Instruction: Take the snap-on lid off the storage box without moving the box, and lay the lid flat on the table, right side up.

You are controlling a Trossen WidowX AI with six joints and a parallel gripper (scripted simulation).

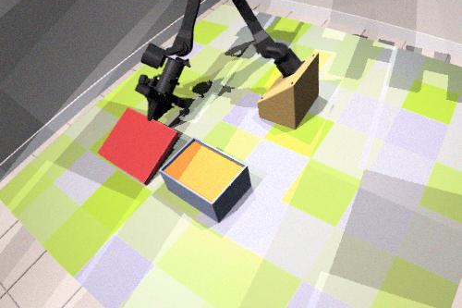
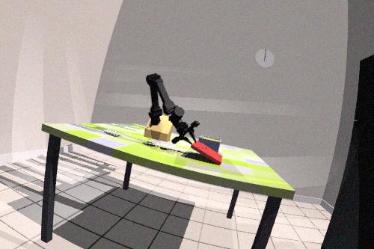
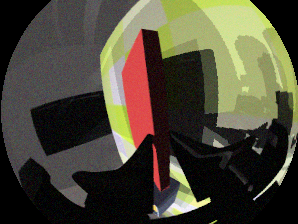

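Right now my gripper tip is 8 cm short of the flat red lid, 1 cm to the right of it and 2 cm above it. From my gripper tip the other things lie so: box: 5 cm ahead, 29 cm to the left, 2 cm below.
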